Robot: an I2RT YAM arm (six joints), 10 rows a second.
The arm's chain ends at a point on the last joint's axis. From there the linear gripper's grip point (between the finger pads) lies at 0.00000 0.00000 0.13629 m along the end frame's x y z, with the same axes.
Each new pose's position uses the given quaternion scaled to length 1; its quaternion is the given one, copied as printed.
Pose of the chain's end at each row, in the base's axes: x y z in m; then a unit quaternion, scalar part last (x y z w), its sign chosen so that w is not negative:
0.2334 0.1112 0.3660 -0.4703 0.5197 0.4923 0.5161
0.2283 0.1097 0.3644 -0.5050 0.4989 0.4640 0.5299
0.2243 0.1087 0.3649 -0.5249 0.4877 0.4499 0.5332
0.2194 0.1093 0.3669 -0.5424 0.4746 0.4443 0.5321
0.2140 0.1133 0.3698 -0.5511 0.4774 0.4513 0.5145
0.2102 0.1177 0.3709 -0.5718 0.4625 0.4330 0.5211
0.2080 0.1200 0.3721 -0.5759 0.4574 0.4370 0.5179
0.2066 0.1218 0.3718 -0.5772 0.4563 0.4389 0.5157
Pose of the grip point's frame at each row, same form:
0.2434 0.2471 0.3684 -0.4703 0.5197 0.4923 0.5161
0.2365 0.2457 0.3633 -0.5050 0.4989 0.4640 0.5299
0.2308 0.2448 0.3613 -0.5249 0.4877 0.4499 0.5332
0.2225 0.2455 0.3616 -0.5424 0.4746 0.4443 0.5321
0.2132 0.2493 0.3612 -0.5511 0.4774 0.4513 0.5145
0.2084 0.2535 0.3597 -0.5718 0.4625 0.4330 0.5211
0.2040 0.2558 0.3610 -0.5759 0.4574 0.4370 0.5179
0.2017 0.2575 0.3605 -0.5772 0.4563 0.4389 0.5157

